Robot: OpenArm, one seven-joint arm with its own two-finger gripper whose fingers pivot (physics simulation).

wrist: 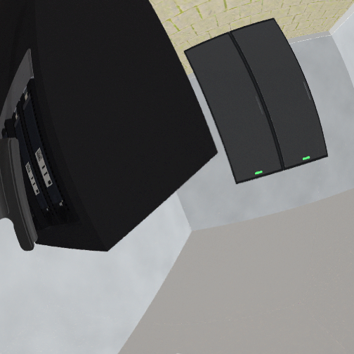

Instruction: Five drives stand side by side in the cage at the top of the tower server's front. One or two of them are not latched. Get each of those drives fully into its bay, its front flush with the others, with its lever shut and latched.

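The black tower server (120, 120) fills the upper left of the wrist view, seen at a steep angle. Its cage opening is at the left edge, beside a grey metal strip (21, 82). Two dark drives with pale labels show side by side, a nearer drive (44, 167) and another drive (32, 178) left of it. The other drives are hidden or out of view. I cannot tell which fronts are flush or which levers are latched. One dark finger of my gripper (19, 200) shows at the left edge, in front of the cage area; the other finger is out of view. The gripper is open and holds nothing.
Two dark grey cabinets, a left cabinet (232, 110) and a right cabinet (280, 95), stand side by side beyond the server, each with a small green light. A yellowish brick-patterned surface (200, 20) shows at the top. Pale grey and beige surfaces lie below.
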